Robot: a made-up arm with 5 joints.
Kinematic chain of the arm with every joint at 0, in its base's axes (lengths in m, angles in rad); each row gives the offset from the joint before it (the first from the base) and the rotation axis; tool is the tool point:
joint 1: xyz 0 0 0.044 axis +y
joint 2: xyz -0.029 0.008 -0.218 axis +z
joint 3: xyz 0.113 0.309 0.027 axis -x
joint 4: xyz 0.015 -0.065 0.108 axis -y
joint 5: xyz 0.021 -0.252 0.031 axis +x
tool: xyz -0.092 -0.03 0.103
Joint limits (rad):
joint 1: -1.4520..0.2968
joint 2: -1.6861..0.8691
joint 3: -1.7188..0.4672
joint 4: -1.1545..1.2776
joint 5: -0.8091..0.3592
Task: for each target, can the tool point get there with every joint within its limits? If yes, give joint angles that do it. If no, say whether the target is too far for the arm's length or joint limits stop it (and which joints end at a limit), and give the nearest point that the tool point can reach.
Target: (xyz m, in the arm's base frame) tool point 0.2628 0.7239 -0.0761
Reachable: no: joint limits stop it (at a limit: joint 3, joint 4, joint 5) | nearest point 0.4212 0.2810 -0.1485 | short by 0.476 m
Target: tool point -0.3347 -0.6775 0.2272
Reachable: no: joint limits stop it (at a limit: joint 1, joint 2, joint 3, joint 4) | nearest point -0.1445 -0.2314 0.1378 | short by 0.493 m
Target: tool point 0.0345 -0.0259 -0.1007
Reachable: yes | joints -0.7273 -0.4432 -0.2292 0.8854 -0.1205
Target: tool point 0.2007 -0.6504 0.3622
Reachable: no: joint limits stop it (at a limit: joint 2, joint 3, joint 4) | nearest point 0.0919 -0.2317 0.1897 | short by 0.466 m
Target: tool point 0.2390 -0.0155 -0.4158
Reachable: yes | joints -0.3545 -0.4906 -1.4809 -0.2585 0.0052
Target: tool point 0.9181 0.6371 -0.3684
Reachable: no: too far | nearest point 0.5326 0.2966 -0.1952 | short by 0.543 m
